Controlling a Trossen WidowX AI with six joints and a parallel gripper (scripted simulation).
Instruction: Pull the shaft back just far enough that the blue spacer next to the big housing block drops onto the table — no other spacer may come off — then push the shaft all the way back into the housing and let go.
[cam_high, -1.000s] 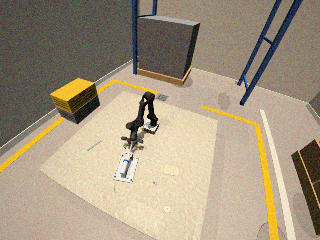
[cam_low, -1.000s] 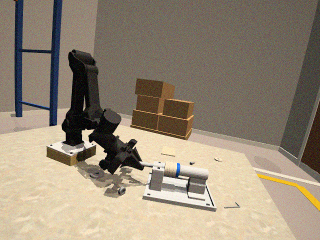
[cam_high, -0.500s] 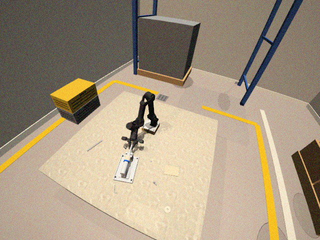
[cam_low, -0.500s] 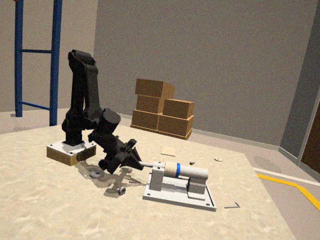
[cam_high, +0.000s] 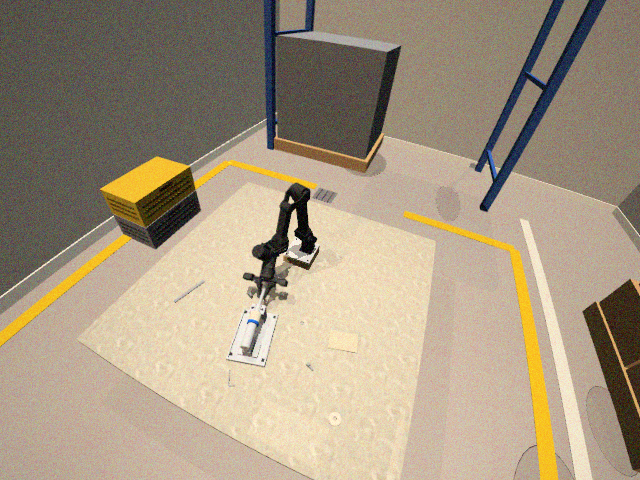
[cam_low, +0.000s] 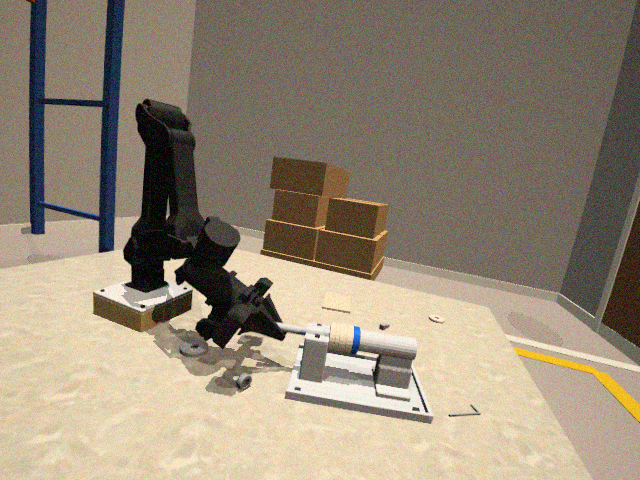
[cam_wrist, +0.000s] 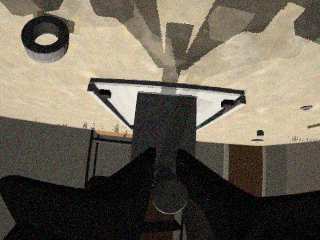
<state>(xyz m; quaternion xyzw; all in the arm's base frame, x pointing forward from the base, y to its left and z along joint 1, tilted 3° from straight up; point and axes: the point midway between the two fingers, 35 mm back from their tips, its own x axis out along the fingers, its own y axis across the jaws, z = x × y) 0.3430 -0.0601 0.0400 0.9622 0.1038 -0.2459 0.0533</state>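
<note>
My gripper tip is now 7 cm short of the grey shaft, 2 cm to the right of it and 2 cm below it. The rest, counted from my gripper tip: blue spacer 12 cm ahead, 3 cm to the left, 2 cm above; grey washer 16 cm behind, 6 cm below, 3 cm to the right; nut 8 cm to the right, 5 cm below, 3 cm behind.
</note>
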